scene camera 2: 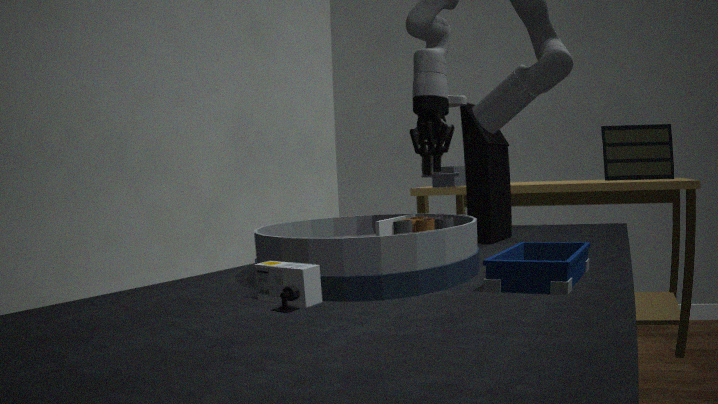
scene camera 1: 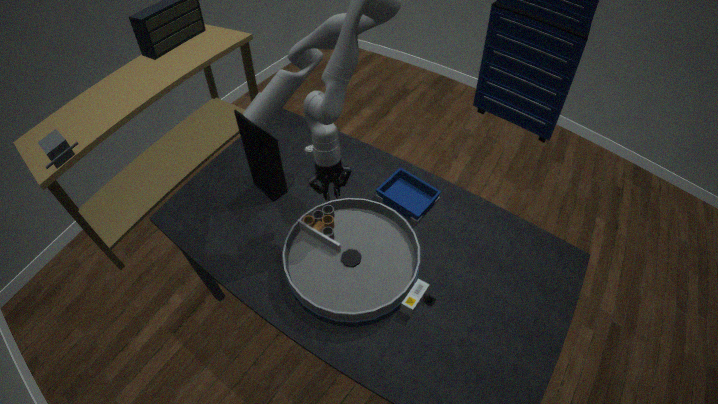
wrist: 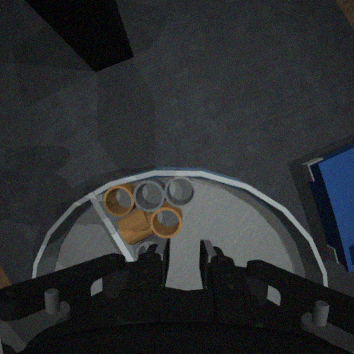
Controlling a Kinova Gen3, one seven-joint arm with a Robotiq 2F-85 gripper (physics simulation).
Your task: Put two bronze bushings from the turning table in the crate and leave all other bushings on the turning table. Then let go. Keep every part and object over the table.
Path:
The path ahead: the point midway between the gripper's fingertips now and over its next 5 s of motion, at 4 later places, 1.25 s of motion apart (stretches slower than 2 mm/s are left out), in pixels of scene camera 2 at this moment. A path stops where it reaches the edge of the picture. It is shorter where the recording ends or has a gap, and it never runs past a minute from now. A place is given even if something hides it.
My gripper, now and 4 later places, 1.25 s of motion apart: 431, 175; 428, 233; 429, 239; 425, 239; 430, 236

